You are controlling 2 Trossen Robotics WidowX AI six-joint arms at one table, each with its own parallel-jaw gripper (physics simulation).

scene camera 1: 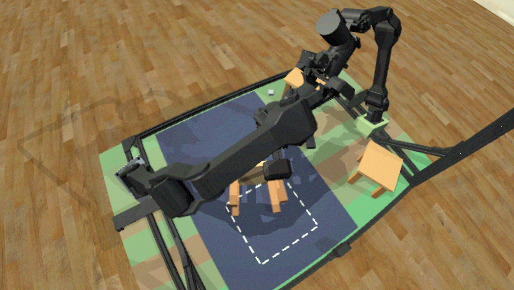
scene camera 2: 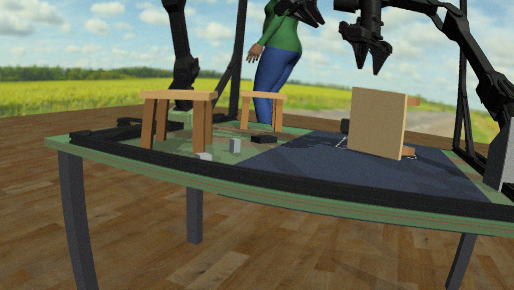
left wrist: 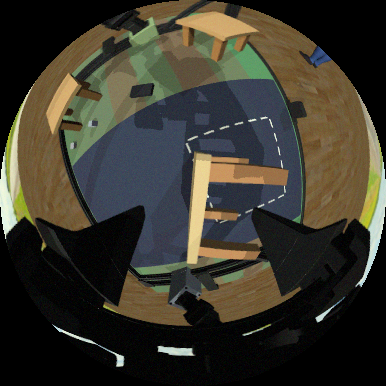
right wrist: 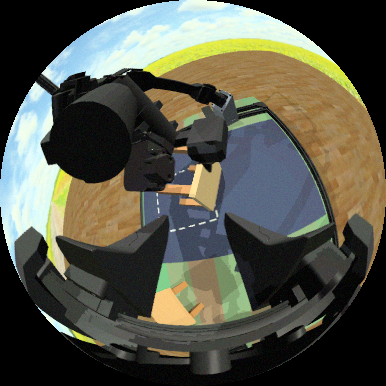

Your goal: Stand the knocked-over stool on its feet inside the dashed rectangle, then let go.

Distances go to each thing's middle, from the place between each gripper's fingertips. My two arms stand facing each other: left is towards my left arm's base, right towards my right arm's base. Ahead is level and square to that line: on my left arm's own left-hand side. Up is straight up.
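Scene:
Light wooden stool (scene camera 2: 377,118): 12 cm below my left hand, 4 cm behind it and 5 cm to the left of it. My right hand is 23 cm above the stool, 16 cm to the right of it and 10 cm past it. By its middle, the stool is nearer to my left hand than to my right hand.

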